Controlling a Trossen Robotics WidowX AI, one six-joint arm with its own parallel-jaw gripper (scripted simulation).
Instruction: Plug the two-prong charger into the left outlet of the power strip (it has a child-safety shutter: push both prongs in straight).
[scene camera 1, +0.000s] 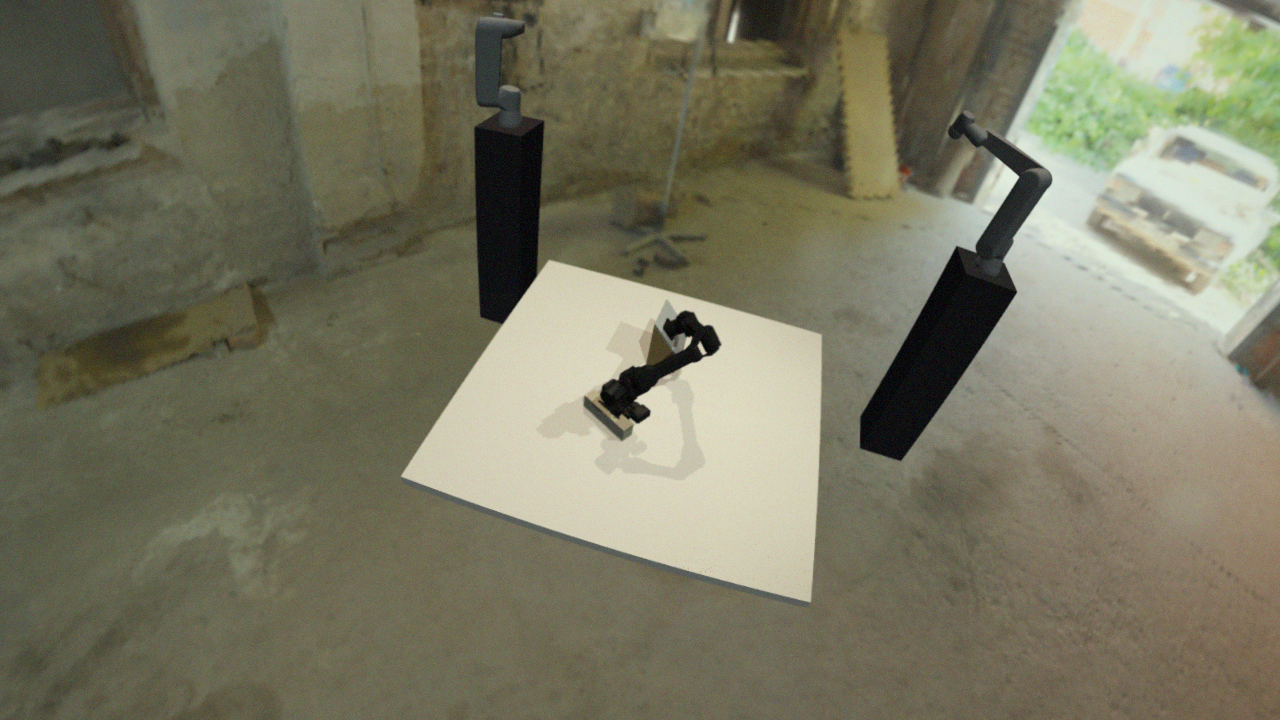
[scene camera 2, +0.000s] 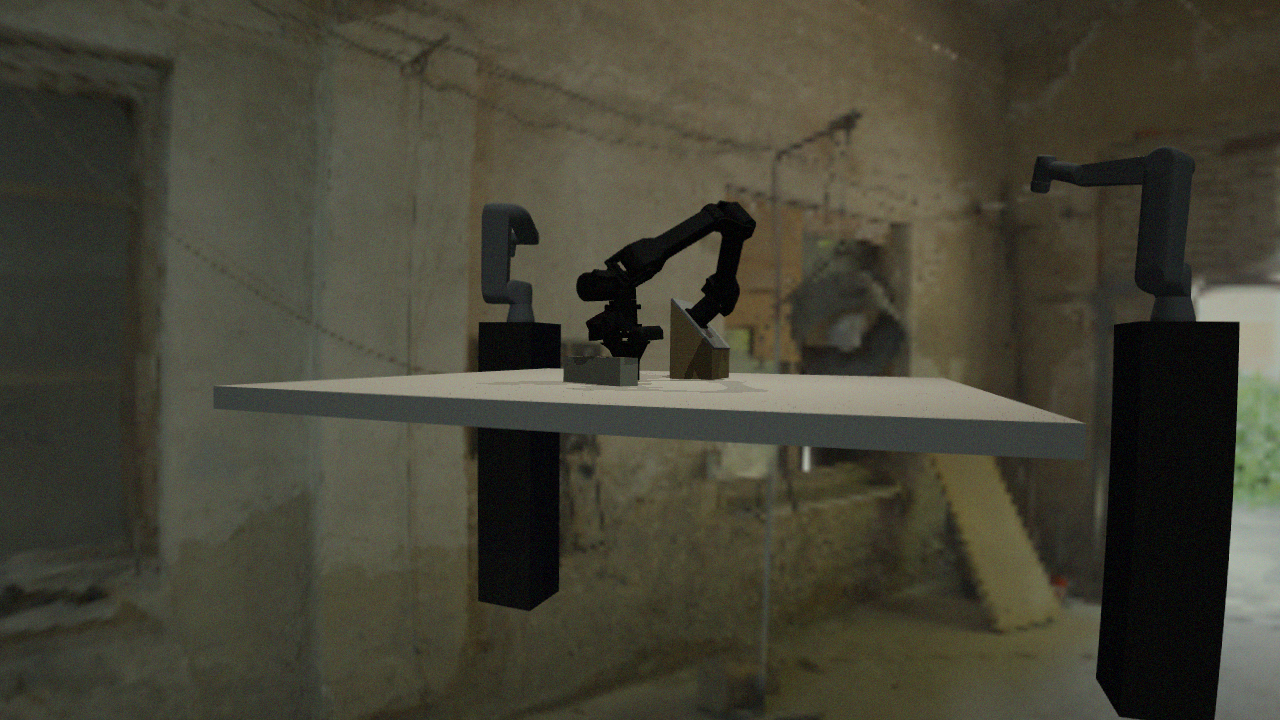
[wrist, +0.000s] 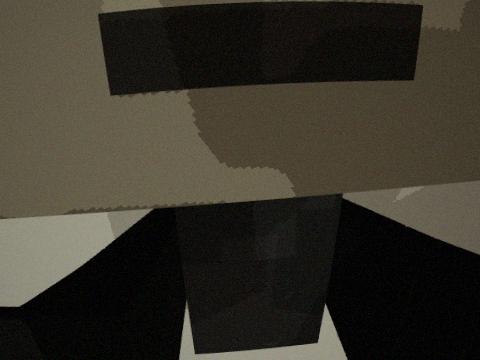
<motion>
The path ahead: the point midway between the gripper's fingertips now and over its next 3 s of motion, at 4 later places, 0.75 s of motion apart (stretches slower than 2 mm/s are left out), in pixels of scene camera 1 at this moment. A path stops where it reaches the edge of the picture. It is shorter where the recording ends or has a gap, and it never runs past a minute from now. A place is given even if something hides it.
My gripper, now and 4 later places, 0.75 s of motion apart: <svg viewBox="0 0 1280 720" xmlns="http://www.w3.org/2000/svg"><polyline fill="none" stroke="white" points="624,415 624,415 626,414 629,413 634,410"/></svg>
</motion>
